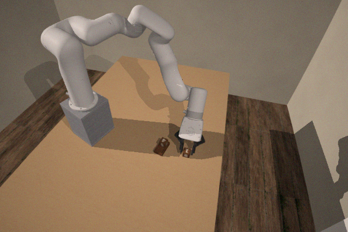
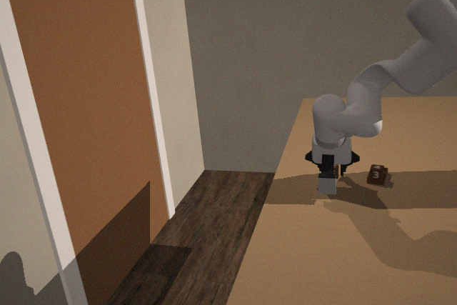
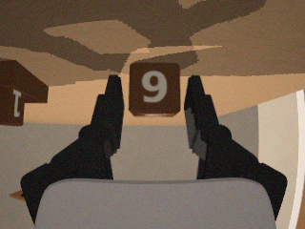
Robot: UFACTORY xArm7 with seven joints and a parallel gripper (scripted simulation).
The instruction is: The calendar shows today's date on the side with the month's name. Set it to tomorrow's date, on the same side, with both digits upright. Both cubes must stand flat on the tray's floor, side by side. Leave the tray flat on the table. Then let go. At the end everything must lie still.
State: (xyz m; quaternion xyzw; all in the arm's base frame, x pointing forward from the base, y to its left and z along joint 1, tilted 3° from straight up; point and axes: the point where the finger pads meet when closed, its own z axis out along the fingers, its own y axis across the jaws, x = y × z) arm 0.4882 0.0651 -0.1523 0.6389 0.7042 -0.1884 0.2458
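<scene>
The digit cube lies 10 mm to the right of my hand and 10 mm below it. From my hand the other things lie so: brown calendar tray 120 mm behind, 20 mm to the right, 20 mm below.
</scene>
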